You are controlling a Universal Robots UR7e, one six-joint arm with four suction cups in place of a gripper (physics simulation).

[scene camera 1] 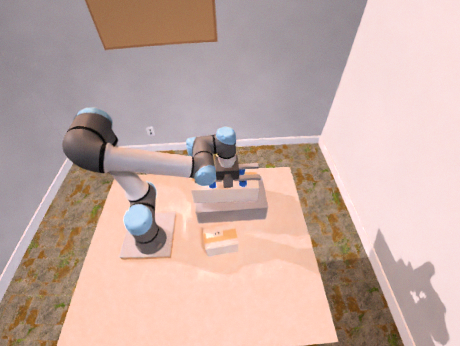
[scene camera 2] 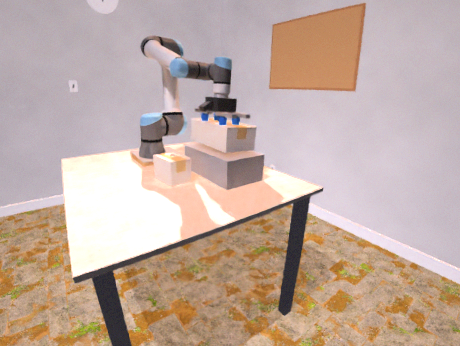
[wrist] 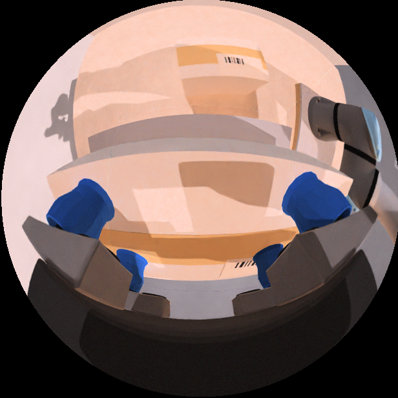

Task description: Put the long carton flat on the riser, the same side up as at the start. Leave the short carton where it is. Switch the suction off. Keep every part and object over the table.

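Places are measured from the arm's base along level axes (x ahead, y left, z up), in centimetres.
Pixels of known places: arm's base, link origin: (scene camera 1: pixel 151 240) (scene camera 2: pixel 152 155).
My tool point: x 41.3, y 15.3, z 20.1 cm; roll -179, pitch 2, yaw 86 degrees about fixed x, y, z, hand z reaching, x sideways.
Note:
Ahead of a thing's pixels: the offset from my tool point to its top centre. Level surfaces: height alone.
The long carton @[dx -1.1, dy +1.8, dz +1.9 cm] (scene camera 1: pixel 225 196) (scene camera 2: pixel 210 133) (wrist: pixel 155 172) is pale with orange tape along its top. It hangs level from my suction gripper (scene camera 1: pixel 228 181) (scene camera 2: pixel 220 119) (wrist: pixel 198 227), whose four blue cups are on its top face. The grey riser @[dx +1.3, dy +0.2, dz -11.0 cm] (scene camera 1: pixel 232 214) (scene camera 2: pixel 245 171) (wrist: pixel 175 126) is directly below. The carton's underside is at or very slightly above the riser's top; I cannot tell if they touch. A strip of riser top shows along the near side. The short carton @[dx -6.7, dy -21.5, dz -12.6 cm] (scene camera 1: pixel 221 245) (scene camera 2: pixel 171 170) (wrist: pixel 220 72), tape side up, stands apart on the table near the riser.
The table @[dz -23.0 cm] (scene camera 1: pixel 200 300) (scene camera 2: pixel 110 215) (wrist: pixel 135 35) bears all of these. The arm's base plate (scene camera 1: pixel 167 245) (scene camera 2: pixel 142 159) stands to the left of the riser in the scene camera 1 view. A wall (scene camera 1: pixel 270 75) (scene camera 2: pixel 310 130) rises behind the table.

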